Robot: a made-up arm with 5 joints.
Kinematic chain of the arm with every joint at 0, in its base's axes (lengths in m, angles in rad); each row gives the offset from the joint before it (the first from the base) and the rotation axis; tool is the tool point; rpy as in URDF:
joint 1: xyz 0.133 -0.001 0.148 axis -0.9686 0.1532 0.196
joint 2: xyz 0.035 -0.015 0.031 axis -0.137 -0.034 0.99
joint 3: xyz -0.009 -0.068 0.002 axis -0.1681 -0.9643 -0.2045
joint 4: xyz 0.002 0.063 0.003 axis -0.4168 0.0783 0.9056
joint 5: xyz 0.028 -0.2 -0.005 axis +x
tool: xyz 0.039 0.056 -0.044 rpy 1.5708 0 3.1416
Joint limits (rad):
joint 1: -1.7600..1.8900
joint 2: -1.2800..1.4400
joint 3: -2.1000..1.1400
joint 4: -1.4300..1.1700
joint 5: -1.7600..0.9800
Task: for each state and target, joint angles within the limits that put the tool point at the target. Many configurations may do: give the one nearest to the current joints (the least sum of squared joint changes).
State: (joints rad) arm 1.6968 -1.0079 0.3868 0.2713 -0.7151
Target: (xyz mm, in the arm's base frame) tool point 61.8 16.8 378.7
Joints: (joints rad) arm 1.5454 -1.1948 0.6088 0.2627 -1.2731
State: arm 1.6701 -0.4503 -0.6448 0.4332 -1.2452
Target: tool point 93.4 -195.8 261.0
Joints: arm 1.1115 -0.7884 -0.8329 0.1342 -1.4650
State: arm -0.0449 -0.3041 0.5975 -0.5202 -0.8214
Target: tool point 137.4 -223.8 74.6
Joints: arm -0.0585 -0.2489 0.6380 -0.4431 -0.9596
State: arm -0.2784 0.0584 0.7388 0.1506 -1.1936
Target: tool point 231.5 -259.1 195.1
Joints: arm -0.1553 -0.0077 0.8203 0.2135 -1.1643
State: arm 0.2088 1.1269 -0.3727 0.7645 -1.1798
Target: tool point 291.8 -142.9 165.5
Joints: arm 0.7409 0.4993 -0.6827 0.1188 -0.5559
